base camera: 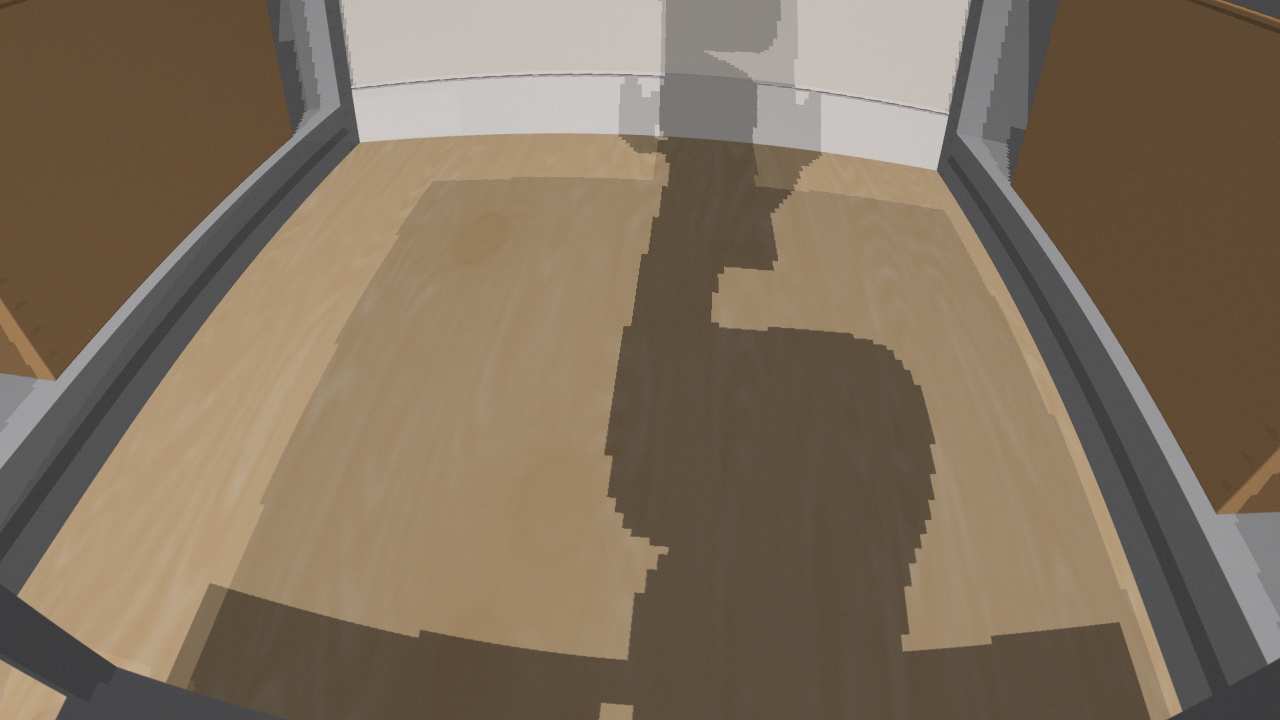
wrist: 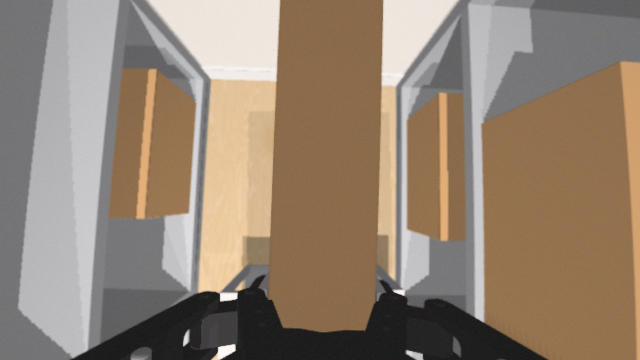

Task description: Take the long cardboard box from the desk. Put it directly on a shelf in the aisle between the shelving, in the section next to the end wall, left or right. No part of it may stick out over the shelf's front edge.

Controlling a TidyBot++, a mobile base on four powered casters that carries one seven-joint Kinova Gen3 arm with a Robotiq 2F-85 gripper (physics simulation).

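Places are measured from the arm's base along level axes (x ahead, y left, z up), in millimetres.
Pixels of known places: gripper, fingertip midpoint: (wrist: 321, 285).
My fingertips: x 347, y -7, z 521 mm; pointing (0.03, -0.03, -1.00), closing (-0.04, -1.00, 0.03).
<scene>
Behind a point stands the place of what it marks.
The long cardboard box (wrist: 326, 160) @[x 419, y -8, z 568 mm] runs from the gripper up past the top edge of the wrist view, pointing along the aisle; its far end is out of view. My gripper (wrist: 321, 285) @[x 347, y -7, z 521 mm] is shut on its near end and holds it above the aisle floor, between the two shelving rows. In the wrist view the left shelving (wrist: 106, 200) @[x 400, y 456, z 115 mm] shows a bare upper shelf (wrist: 60, 175) @[x 454, y 543, z 137 mm] at the far left and a box on a lower level. The right shelving (wrist: 474, 200) @[x 395, y -361, z 136 mm] holds a large box on its upper level. The gripper and the held box do not show in the base camera view.
The end wall (base camera: 501, 40) @[x 932, y 213, z -260 mm] (wrist: 240, 35) @[x 933, y 230, z -104 mm] closes the aisle ahead. Cardboard boxes stand on the lower shelves at left (base camera: 134, 161) @[x 526, y 472, z -218 mm] (wrist: 172, 150) @[x 567, y 471, z -172 mm] and right (base camera: 1154, 232) @[x 470, y -382, z -225 mm] (wrist: 425, 165) @[x 510, y -383, z -150 mm]. A large box (wrist: 555, 200) @[x 395, y -379, z 309 mm] stands on the upper right shelf. Low shelf rails (base camera: 179, 322) @[x 483, y 453, z -371 mm] (base camera: 1092, 411) @[x 417, y -360, z -367 mm] edge the aisle floor.
</scene>
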